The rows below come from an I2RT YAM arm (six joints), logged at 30 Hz.
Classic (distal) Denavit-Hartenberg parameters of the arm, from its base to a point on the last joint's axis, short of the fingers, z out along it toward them. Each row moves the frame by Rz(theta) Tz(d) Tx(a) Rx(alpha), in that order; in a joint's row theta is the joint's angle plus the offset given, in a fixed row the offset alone. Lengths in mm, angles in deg.
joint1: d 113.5; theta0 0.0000; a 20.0; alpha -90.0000
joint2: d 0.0; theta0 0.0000; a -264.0; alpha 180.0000
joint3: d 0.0; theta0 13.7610; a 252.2; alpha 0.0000
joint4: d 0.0; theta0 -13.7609; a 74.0; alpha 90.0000
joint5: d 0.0; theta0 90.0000; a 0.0; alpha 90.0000
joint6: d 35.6; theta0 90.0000; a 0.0; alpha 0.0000
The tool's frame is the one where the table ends.
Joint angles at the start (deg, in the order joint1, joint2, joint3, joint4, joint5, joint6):
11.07, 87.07, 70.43, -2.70, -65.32, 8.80
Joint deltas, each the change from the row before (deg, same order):
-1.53, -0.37, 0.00, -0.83, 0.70, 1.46
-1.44, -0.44, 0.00, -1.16, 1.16, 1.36
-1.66, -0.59, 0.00, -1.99, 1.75, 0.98
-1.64, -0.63, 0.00, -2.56, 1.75, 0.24
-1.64, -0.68, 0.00, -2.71, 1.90, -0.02
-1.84, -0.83, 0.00, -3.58, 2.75, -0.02
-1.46, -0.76, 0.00, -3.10, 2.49, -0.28
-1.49, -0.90, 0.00, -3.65, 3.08, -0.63
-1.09, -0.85, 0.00, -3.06, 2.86, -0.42
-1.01, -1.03, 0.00, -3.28, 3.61, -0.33
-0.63, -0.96, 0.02, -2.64, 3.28, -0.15
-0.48, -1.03, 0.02, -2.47, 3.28, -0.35
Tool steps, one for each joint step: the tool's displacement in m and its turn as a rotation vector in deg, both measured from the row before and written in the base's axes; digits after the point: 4 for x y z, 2 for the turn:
0.0010, -0.0093, 0.0007, 0.02, 1.82, -2.40
0.0004, -0.0089, 0.0005, -0.14, 1.94, -2.73
-0.0003, -0.0104, 0.0000, -0.50, 2.22, -3.45
-0.0013, -0.0103, -0.0007, -0.78, 2.07, -3.30
-0.0020, -0.0103, -0.0007, -0.95, 1.95, -3.36
-0.0032, -0.0116, -0.0014, -1.38, 2.68, -4.28
-0.0035, -0.0092, -0.0011, -1.40, 2.10, -3.54
-0.0049, -0.0094, -0.0013, -1.95, 2.29, -3.88
-0.0049, -0.0070, -0.0007, -1.79, 1.97, -3.28
-0.0060, -0.0067, -0.0003, -2.24, 2.15, -3.75
-0.0056, -0.0045, 0.0004, -2.04, 1.71, -3.11
-0.0059, -0.0036, 0.0009, -2.24, 1.39, -2.79

